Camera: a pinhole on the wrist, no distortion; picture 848 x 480 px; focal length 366.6 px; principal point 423.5 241.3 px. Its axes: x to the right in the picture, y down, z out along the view. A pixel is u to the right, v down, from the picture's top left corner.
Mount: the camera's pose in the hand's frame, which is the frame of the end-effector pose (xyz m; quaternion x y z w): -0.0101 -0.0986 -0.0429 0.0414 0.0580 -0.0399 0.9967
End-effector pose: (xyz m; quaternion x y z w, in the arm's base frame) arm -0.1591 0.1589 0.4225 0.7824 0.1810 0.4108 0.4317
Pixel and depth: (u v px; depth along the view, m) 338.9 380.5 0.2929
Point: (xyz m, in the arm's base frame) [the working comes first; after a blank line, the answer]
In the camera's frame: -0.0676 0.1112 0.2929

0.0315 0.0026 0.3221
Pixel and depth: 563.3 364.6 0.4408
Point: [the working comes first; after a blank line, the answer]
In the camera's frame: 0.1681 0.1483 0.4408

0.2790 0.0967 0.4153
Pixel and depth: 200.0 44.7 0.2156
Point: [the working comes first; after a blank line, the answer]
In the camera's frame: -0.1314 -0.1156 0.2156

-0.0768 0.1103 0.1267
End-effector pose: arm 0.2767 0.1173 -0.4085 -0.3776 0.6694 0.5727 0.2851
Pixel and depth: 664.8 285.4 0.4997
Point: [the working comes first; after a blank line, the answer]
In the camera's frame: 0.3289 0.0601 0.4997

0.1365 0.4534 -0.8500
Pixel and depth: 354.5 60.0 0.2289
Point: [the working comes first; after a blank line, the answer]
In the camera's frame: -0.0431 -0.1132 0.2289

0.4773 0.2872 -0.5370
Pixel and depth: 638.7 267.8 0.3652
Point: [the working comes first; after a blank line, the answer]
In the camera's frame: 0.2144 0.0264 0.3652

0.2262 0.3562 -0.7282
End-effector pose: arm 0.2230 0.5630 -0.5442 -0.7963 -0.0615 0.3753 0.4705
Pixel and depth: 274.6 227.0 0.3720
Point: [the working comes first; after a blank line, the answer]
In the camera's frame: -0.1511 -0.0145 0.3720

-0.0517 0.8236 -0.4675
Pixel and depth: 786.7 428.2 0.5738
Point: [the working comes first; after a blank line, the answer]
In the camera's frame: 0.5685 0.2925 0.5738

0.3390 1.1355 -1.1022
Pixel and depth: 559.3 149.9 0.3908
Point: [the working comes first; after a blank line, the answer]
In the camera's frame: 0.1448 -0.0974 0.3908

0.1952 0.9956 -0.5322
